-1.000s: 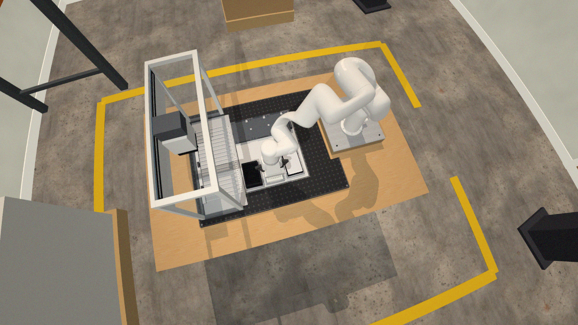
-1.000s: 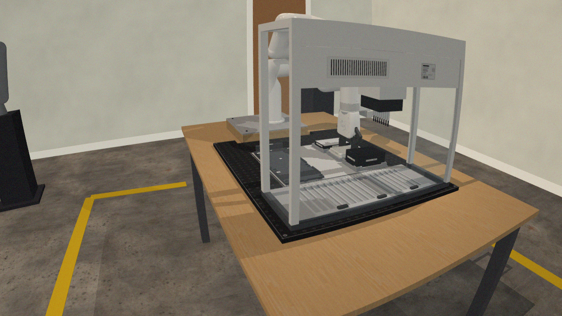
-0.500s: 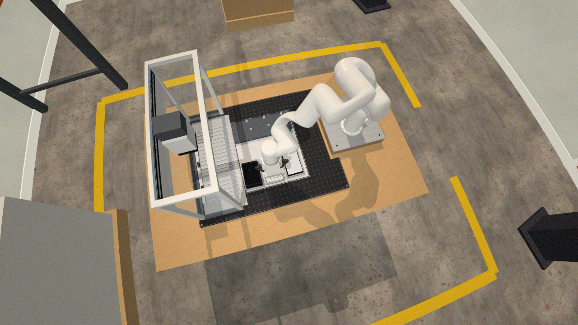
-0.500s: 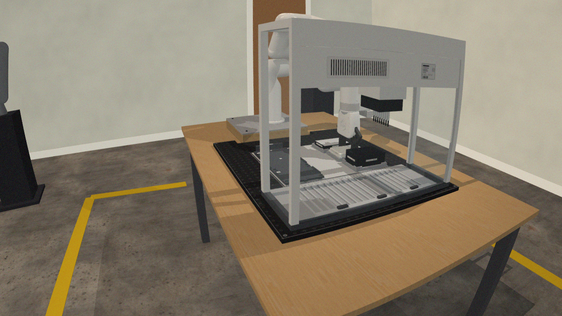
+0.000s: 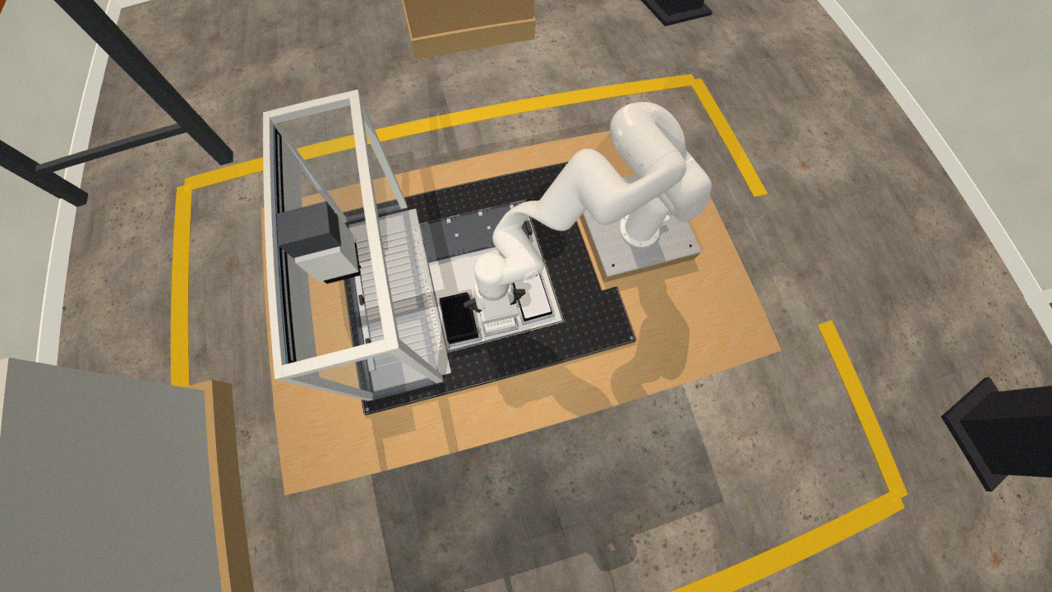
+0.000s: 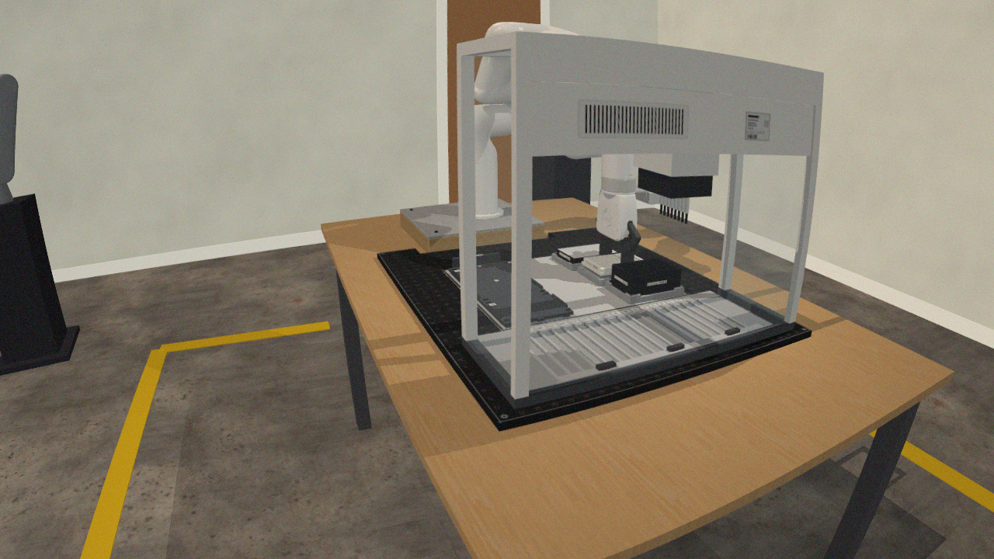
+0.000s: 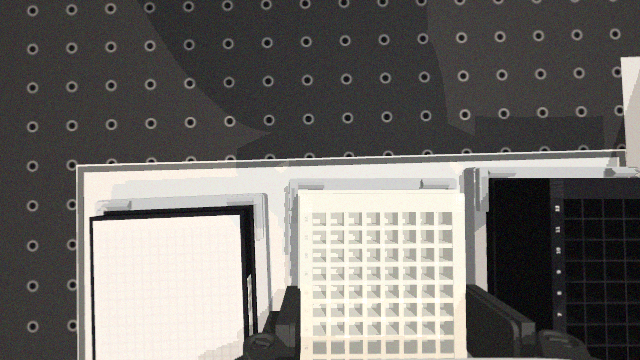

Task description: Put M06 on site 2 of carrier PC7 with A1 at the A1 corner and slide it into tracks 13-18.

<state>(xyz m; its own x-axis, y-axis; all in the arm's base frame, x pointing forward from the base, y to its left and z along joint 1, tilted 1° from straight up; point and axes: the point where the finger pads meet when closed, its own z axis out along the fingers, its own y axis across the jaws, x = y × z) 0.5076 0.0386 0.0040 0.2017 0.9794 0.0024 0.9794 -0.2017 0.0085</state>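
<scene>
The S2 nest is 30 mm below my hand. Round my hand: dark grey carrier PC7 (260 mm to the right, 50 mm behind, 20 mm below); white 96-well plate M06 (10 mm below).
</scene>
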